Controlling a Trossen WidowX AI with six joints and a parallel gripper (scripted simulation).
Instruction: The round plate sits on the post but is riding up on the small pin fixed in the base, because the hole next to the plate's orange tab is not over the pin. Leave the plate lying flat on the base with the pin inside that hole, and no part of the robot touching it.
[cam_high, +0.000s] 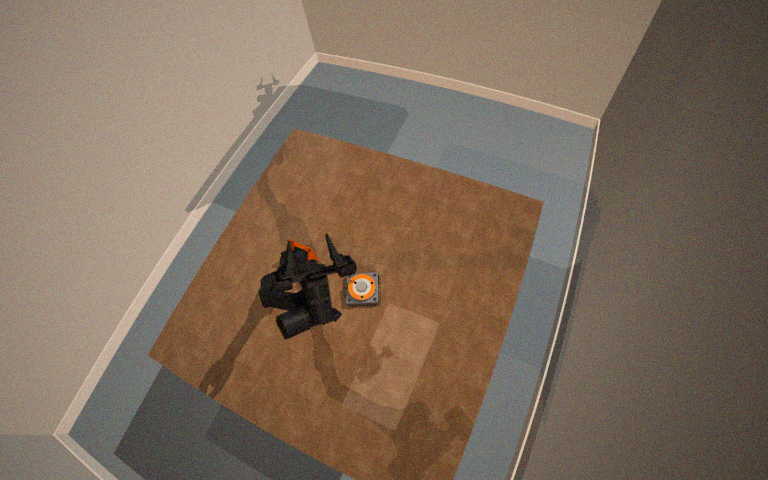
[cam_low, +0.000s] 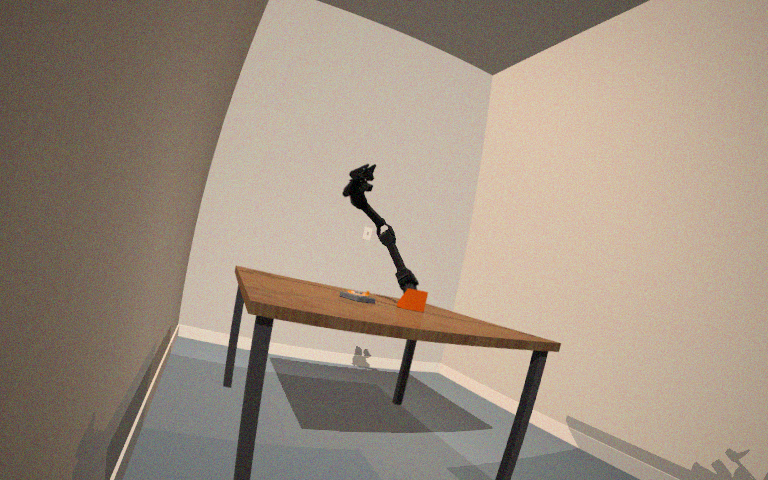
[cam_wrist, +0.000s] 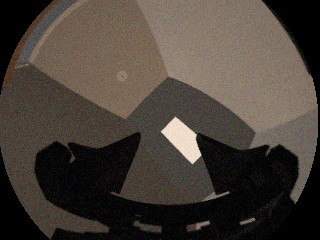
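Now: gripper tip 3 cm past the base, 11 cm to the right of it and 66 cm above it.
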